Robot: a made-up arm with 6 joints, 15 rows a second.
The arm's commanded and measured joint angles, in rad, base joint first. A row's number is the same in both.
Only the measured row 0 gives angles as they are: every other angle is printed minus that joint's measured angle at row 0.
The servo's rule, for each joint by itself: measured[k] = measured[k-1] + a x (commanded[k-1-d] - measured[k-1]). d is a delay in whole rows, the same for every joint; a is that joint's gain. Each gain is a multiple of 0.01, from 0.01 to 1. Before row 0 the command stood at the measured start. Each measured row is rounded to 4 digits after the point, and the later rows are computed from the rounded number. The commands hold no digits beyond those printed.
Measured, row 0:
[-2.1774, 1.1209, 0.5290, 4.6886, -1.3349, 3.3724]
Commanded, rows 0 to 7:
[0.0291, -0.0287, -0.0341, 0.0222, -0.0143, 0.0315]
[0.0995, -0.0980, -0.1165, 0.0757, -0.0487, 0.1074]
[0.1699, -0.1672, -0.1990, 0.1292, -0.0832, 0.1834]
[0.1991, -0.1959, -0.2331, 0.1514, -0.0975, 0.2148]
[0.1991, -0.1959, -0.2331, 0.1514, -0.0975, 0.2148]
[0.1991, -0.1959, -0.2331, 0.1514, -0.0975, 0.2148]
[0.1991, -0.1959, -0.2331, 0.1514, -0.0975, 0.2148]
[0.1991, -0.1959, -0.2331, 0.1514, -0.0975, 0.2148]
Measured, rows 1 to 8:
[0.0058, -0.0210, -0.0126, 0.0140, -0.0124, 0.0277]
[0.0245, -0.0772, -0.0510, 0.0529, -0.0440, 0.0978]
[0.0536, -0.1429, -0.1058, 0.1010, -0.0781, 0.1731]
[0.0827, -0.1816, -0.1529, 0.1328, -0.0950, 0.2098]
[0.1060, -0.1920, -0.1826, 0.1445, -0.0972, 0.2142]
[0.1246, -0.1948, -0.2013, 0.1488, -0.0975, 0.2147]
[0.1395, -0.1956, -0.2131, 0.1504, -0.0975, 0.2148]
[0.1514, -0.1958, -0.2205, 0.1510, -0.0975, 0.2148]
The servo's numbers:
d 0
a 0.20 0.73 0.37 0.63 0.87 0.88

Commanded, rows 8 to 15:
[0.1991, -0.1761, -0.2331, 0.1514, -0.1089, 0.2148]
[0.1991, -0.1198, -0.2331, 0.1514, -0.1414, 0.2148]
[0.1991, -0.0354, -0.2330, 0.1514, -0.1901, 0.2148]
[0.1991, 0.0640, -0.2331, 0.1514, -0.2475, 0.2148]
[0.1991, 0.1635, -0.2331, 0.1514, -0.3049, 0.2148]
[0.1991, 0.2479, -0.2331, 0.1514, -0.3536, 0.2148]
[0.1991, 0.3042, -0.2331, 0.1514, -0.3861, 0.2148]
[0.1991, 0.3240, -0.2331, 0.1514, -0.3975, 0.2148]
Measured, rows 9 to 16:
[0.1609, -0.1814, -0.2252, 0.1513, -0.1074, 0.2148]
[0.1685, -0.1364, -0.2281, 0.1514, -0.1370, 0.2148]
[0.1746, -0.0627, -0.2299, 0.1514, -0.1832, 0.2148]
[0.1795, 0.0298, -0.2311, 0.1514, -0.2391, 0.2148]
[0.1834, 0.1274, -0.2318, 0.1514, -0.2963, 0.2148]
[0.1865, 0.2154, -0.2323, 0.1514, -0.3462, 0.2148]
[0.1890, 0.2802, -0.2326, 0.1514, -0.3809, 0.2148]
[0.1910, 0.3122, -0.2328, 0.1514, -0.3953, 0.2148]

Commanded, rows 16 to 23:
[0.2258, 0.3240, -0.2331, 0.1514, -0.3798, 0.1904]
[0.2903, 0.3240, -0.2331, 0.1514, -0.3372, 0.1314]
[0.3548, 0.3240, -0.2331, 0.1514, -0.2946, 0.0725]
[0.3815, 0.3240, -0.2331, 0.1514, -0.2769, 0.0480]
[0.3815, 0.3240, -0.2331, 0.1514, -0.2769, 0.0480]
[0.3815, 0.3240, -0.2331, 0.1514, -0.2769, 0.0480]
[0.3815, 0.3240, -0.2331, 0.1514, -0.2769, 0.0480]
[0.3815, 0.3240, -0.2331, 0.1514, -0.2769, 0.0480]
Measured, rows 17 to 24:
[0.1980, 0.3208, -0.2329, 0.1514, -0.3818, 0.1933]
[0.2165, 0.3231, -0.2330, 0.1514, -0.3430, 0.1388]
[0.2442, 0.3238, -0.2330, 0.1514, -0.3009, 0.0805]
[0.2717, 0.3239, -0.2330, 0.1514, -0.2800, 0.0519]
[0.2937, 0.3240, -0.2330, 0.1514, -0.2773, 0.0485]
[0.3113, 0.3240, -0.2330, 0.1514, -0.2770, 0.0481]
[0.3253, 0.3240, -0.2330, 0.1514, -0.2769, 0.0480]
[0.3365, 0.3240, -0.2330, 0.1514, -0.2769, 0.0480]

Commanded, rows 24 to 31:
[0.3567, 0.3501, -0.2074, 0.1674, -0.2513, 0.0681]
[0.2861, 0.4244, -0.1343, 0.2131, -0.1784, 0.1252]
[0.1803, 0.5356, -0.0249, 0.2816, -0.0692, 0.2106]
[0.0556, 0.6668, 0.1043, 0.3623, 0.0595, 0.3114]
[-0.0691, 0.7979, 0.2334, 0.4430, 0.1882, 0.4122]
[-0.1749, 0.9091, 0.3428, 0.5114, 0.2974, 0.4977]
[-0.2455, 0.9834, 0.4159, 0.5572, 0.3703, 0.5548]
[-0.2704, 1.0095, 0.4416, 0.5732, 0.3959, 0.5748]
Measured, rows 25 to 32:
[0.3405, 0.3431, -0.2235, 0.1615, -0.2546, 0.0657]
[0.3296, 0.4024, -0.1905, 0.1940, -0.1883, 0.1181]
[0.2997, 0.4996, -0.1292, 0.2492, -0.0847, 0.1995]
[0.2509, 0.6217, -0.0428, 0.3205, 0.0408, 0.2980]
[0.1869, 0.7503, 0.0594, 0.3977, 0.1690, 0.3985]
[0.1145, 0.8662, 0.1643, 0.4693, 0.2807, 0.4858]
[0.0425, 0.9518, 0.2574, 0.5247, 0.3587, 0.5465]
[-0.0201, 0.9939, 0.3256, 0.5553, 0.3911, 0.5714]

